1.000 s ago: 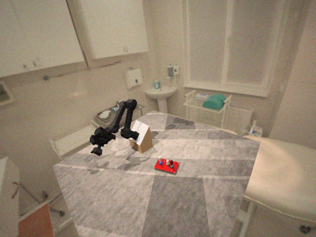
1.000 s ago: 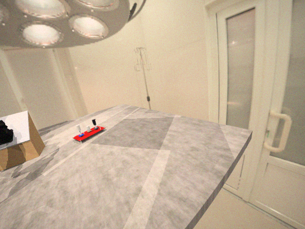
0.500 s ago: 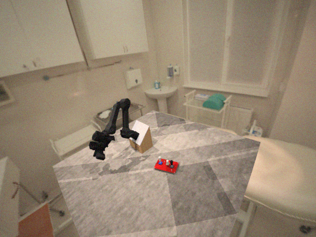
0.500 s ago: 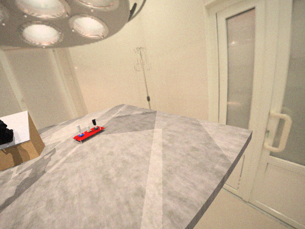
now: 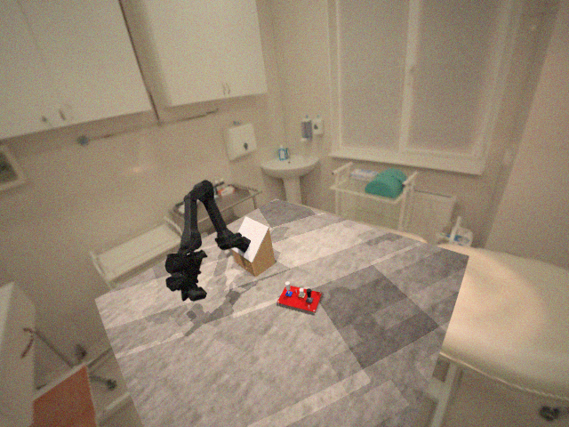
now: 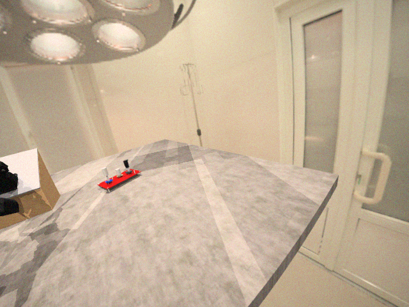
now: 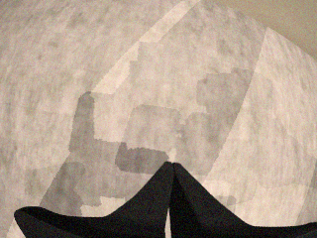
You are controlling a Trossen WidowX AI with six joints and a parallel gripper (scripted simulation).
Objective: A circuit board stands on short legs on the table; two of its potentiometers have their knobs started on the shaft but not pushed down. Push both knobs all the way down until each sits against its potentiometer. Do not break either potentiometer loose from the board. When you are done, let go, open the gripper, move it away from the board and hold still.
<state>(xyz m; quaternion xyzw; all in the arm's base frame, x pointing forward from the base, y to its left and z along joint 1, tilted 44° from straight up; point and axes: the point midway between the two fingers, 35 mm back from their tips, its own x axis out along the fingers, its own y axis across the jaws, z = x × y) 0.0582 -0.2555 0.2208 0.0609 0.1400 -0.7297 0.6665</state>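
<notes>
The grey knob lies 34 cm to the left of my gripper tip, 25 cm ahead of it and 2 cm below it. Also, from my gripper tip: black knob: 37 cm to the left, 34 cm ahead, 2 cm below.
</notes>
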